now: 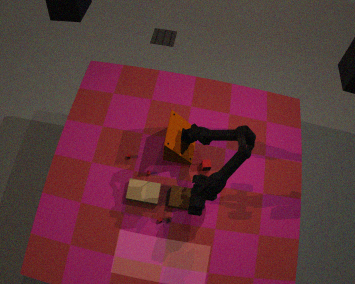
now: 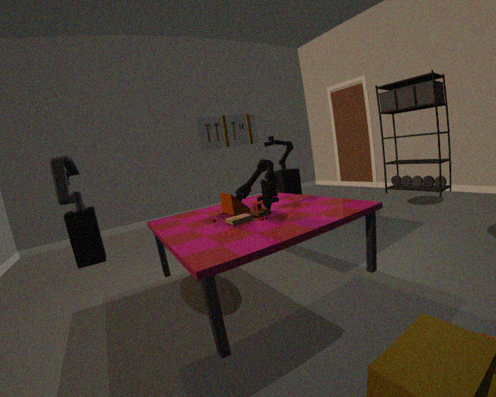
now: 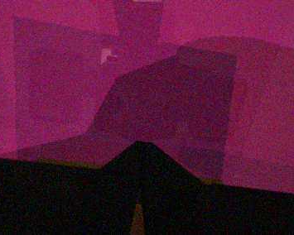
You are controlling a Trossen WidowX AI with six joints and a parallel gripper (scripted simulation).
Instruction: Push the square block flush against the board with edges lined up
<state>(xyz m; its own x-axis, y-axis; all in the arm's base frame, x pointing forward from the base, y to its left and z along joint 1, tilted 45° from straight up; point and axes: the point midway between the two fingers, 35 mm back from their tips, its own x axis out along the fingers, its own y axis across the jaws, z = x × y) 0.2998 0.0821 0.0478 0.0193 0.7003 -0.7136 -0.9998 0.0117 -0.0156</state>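
Now: the brown square block 70 mm to the right of my gripper tip and 10 mm above it. The rest, counted from my gripper tip: small red cube 190 mm behind, 30 mm to the left, 10 mm above; pale tan board 250 mm to the right, 10 mm above.
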